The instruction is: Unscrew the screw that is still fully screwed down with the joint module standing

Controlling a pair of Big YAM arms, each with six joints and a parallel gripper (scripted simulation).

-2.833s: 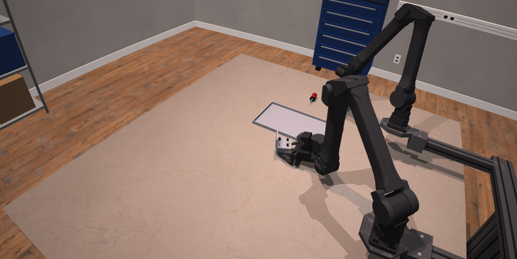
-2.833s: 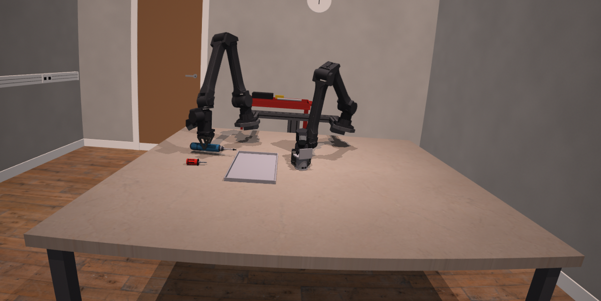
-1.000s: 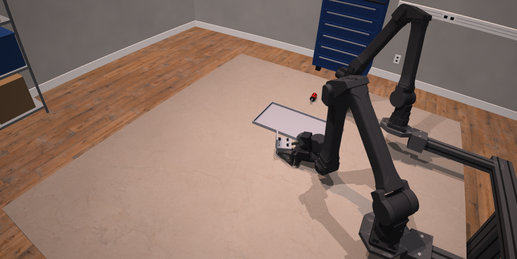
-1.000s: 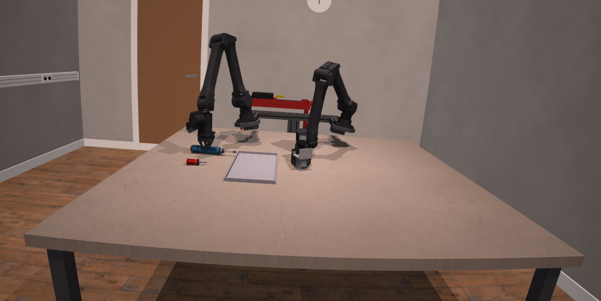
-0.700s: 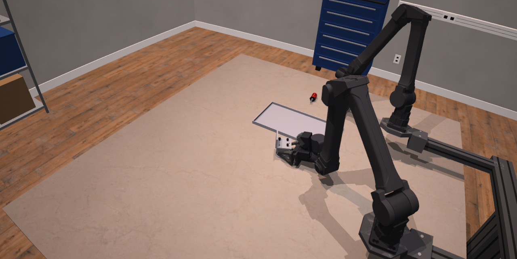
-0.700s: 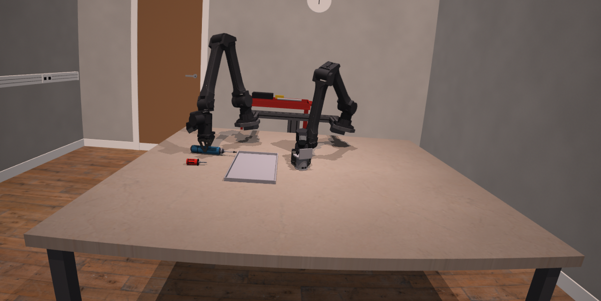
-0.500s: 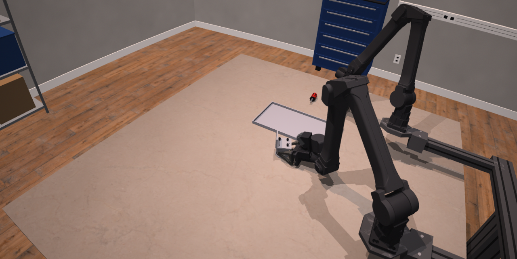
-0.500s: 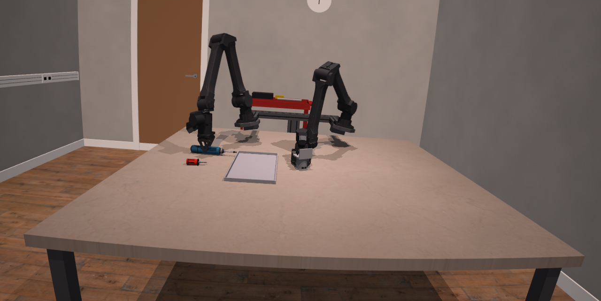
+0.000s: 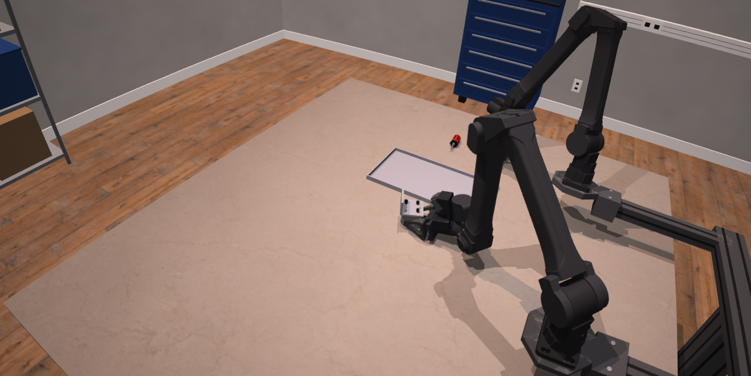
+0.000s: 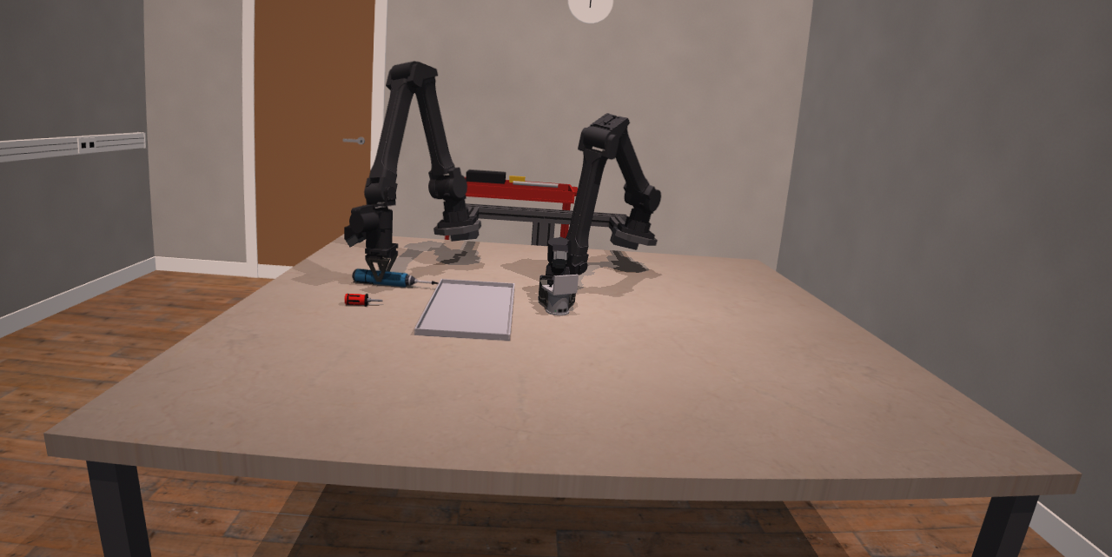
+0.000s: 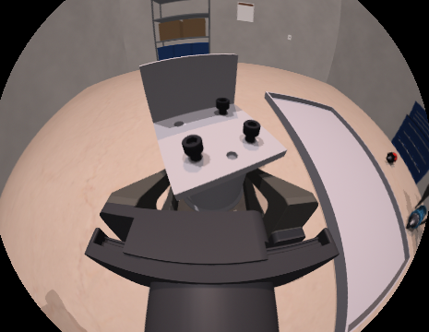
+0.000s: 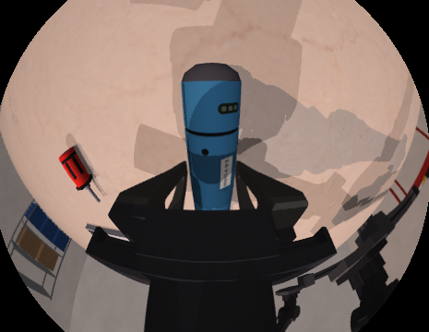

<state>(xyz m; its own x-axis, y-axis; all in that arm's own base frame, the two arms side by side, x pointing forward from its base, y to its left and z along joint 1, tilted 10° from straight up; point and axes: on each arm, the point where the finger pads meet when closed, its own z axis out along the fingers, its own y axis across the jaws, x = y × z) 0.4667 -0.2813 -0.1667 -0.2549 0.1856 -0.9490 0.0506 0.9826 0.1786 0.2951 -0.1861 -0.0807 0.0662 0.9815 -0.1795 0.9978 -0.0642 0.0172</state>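
Now: left hand 10 mm below the joint module. Round my left hand: flat grey tray (230 mm to the right, 20 mm below); then red-handled screwdriver (510 mm to the right, 10 mm below); then grey l-shaped bracket (50 mm above).
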